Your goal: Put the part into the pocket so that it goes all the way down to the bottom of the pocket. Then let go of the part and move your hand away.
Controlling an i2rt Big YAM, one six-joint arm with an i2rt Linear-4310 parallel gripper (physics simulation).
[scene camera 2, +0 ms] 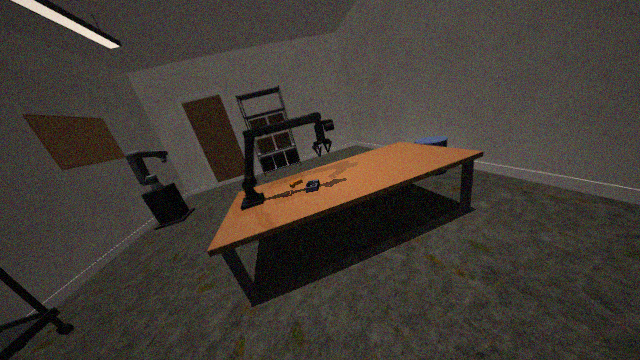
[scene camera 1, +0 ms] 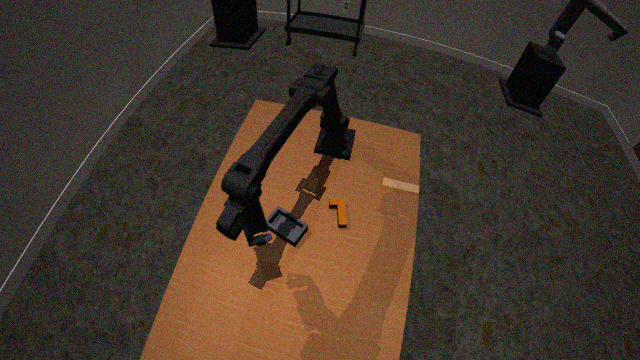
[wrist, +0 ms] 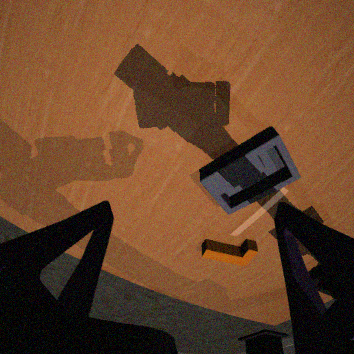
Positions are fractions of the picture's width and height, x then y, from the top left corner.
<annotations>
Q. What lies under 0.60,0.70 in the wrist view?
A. An orange part.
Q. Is the gripper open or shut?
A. Open.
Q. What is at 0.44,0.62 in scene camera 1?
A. A grey-blue tray.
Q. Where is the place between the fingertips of the gripper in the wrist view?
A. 0.54,0.59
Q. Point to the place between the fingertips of the gripper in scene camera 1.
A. At 0.40,0.64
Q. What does the gripper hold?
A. Nothing.
</annotations>
